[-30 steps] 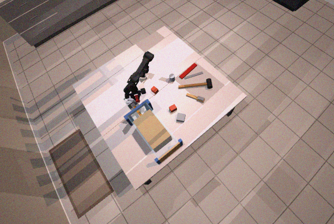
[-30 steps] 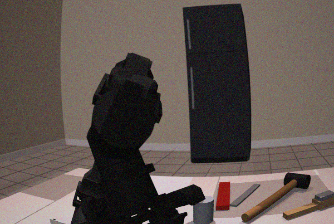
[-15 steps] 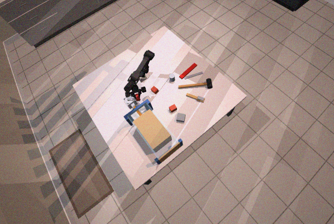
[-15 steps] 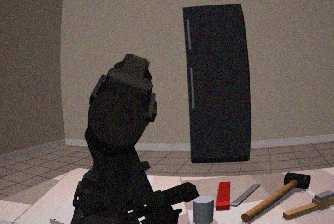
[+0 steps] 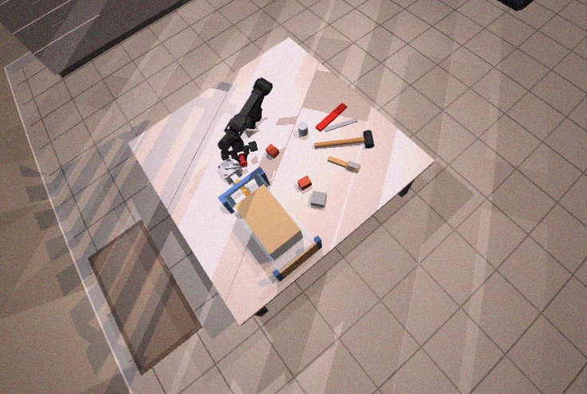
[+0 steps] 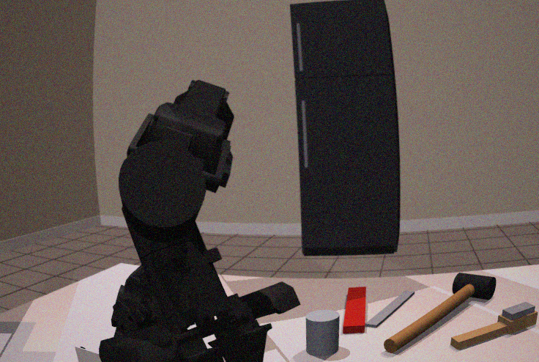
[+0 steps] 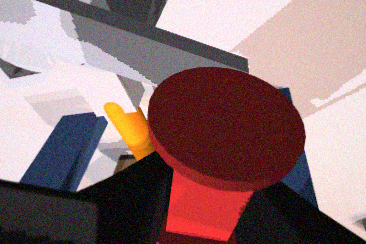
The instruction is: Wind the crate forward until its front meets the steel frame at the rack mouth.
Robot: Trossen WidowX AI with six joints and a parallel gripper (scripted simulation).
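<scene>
Right now my gripper tip is 3 cm to the left of the winch handle, 3 cm past it and 3 cm above it. Round my gripper tip: clear-panelled cubby: 35 cm ahead, 3 cm to the right, 2 cm below; grey hand winch: 10 cm to the right, 10 cm below, 7 cm behind; red knob: 1 cm behind.
</scene>
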